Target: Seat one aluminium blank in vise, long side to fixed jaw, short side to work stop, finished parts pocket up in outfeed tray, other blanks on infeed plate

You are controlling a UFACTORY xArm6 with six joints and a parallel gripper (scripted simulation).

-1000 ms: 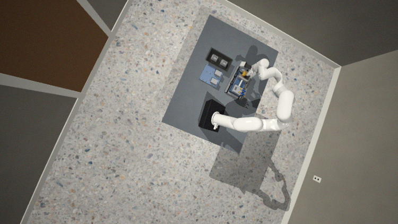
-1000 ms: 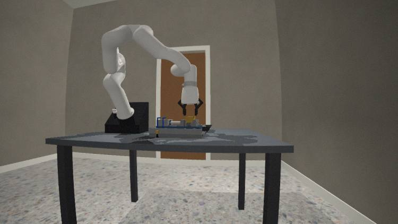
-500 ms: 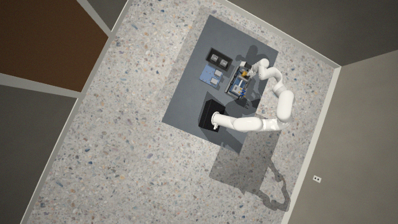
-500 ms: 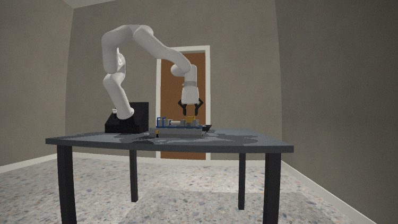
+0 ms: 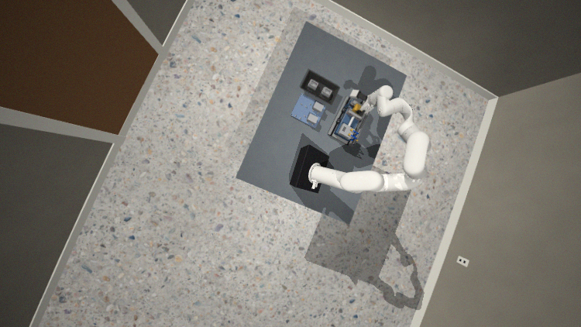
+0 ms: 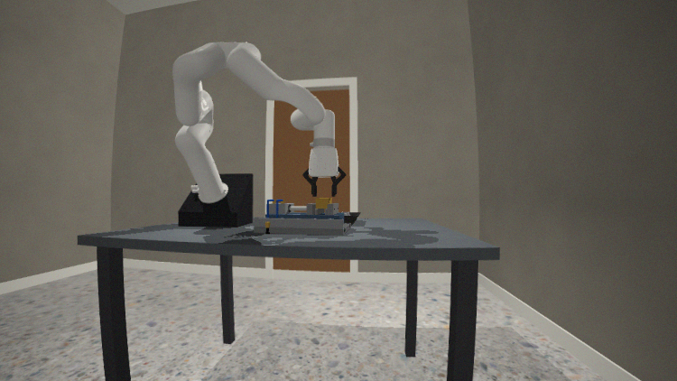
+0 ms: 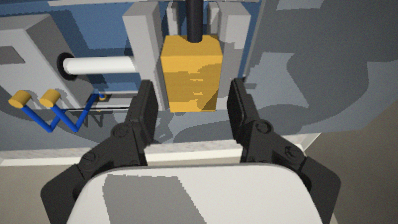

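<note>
Right now the brass blank is 4 cm below my hand. Also, from my hand: vise: 7 cm behind, 2 cm to the left, 10 cm below.
</note>
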